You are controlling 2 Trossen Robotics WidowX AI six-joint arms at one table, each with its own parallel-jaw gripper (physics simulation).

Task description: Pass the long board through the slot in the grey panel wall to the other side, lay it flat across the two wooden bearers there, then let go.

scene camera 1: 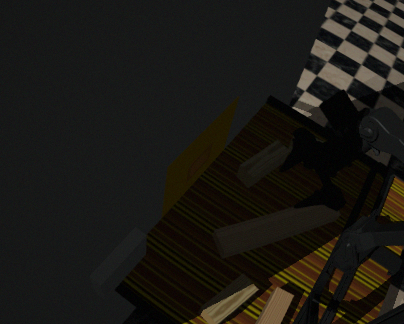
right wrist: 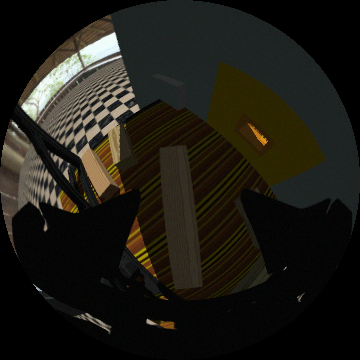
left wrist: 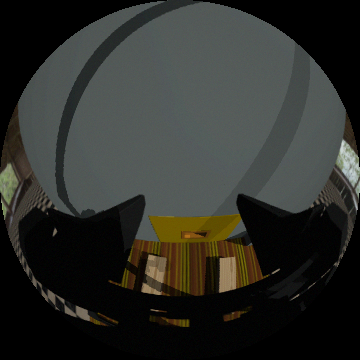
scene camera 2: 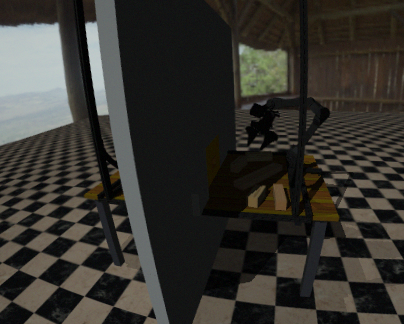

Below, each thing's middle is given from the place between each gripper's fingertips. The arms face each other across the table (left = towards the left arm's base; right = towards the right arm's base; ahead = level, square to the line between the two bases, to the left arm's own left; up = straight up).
Now: right hand 240 mm to the right of the slot [right wrist: 242,128] and 90 mm above it.
The slot is 310 mm below my left hand, 120 mm to the right of it and 40 mm behind it.
